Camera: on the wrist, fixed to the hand. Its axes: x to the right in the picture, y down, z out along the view.
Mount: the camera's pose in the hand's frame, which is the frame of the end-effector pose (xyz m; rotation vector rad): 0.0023 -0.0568 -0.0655 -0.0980 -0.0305 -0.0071
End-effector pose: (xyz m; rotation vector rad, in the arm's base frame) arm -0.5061 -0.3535 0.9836 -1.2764 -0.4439 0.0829
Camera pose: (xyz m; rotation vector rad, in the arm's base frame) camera -0.4904 -0.4291 1.0231 -1.3712 -0.4835 0.0755
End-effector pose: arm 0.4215 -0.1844 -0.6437 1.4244 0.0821 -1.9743
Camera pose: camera 0.4425 -0.1144 -0.6904 1.3327 0.1681 -1.9696
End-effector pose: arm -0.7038 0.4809 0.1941 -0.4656 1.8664 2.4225
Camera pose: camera -0.6800 0.4336 0.1254 -0.4371 1.7375 2.5104
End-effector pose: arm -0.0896 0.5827 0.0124 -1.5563 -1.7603 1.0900
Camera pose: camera -0.0665 0.5988 0.0944 -1.5976 -1.8635 1.0433
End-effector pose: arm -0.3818 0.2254 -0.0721 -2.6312 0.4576 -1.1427
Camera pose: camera -0.4180 0.2711 -0.0079 -2.7318 0.5111 -1.1075
